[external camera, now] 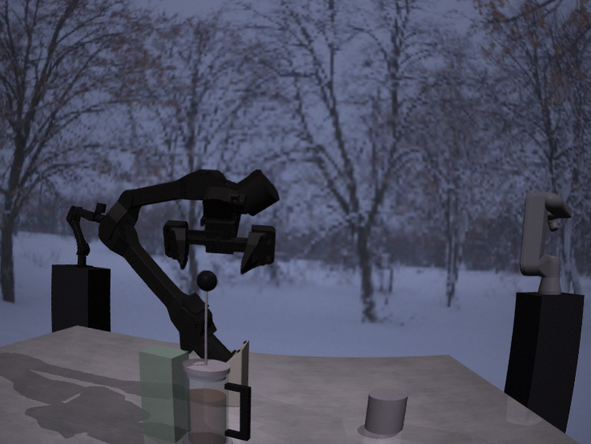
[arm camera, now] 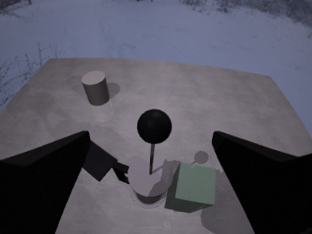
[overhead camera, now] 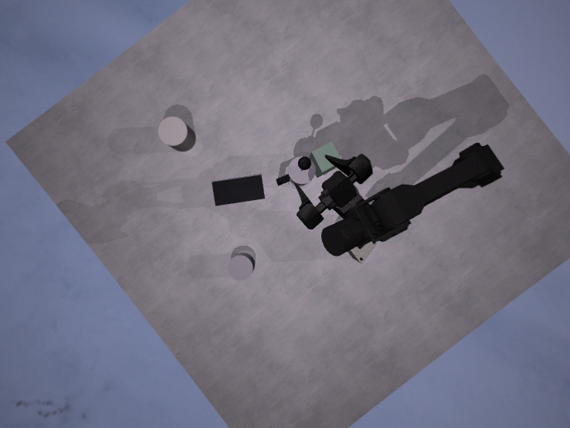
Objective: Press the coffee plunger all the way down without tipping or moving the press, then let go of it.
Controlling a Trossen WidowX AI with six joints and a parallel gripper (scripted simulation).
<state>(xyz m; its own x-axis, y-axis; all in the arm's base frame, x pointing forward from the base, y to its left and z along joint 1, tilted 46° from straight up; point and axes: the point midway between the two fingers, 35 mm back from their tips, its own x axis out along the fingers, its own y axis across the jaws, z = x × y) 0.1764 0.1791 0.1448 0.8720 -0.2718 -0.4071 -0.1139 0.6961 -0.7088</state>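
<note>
Right now the glass coffee press is 150 mm below my gripper tip, 30 mm ahead of it and 20 mm to the left of it. From my gripper tip the other things lie so: grey cylinder: 300 mm to the left, 250 mm below, 90 mm behind; pale green box: 210 mm below, 70 mm to the right, 10 mm ahead; flat black slab: 280 mm below, 180 mm to the left, 100 mm ahead.
</note>
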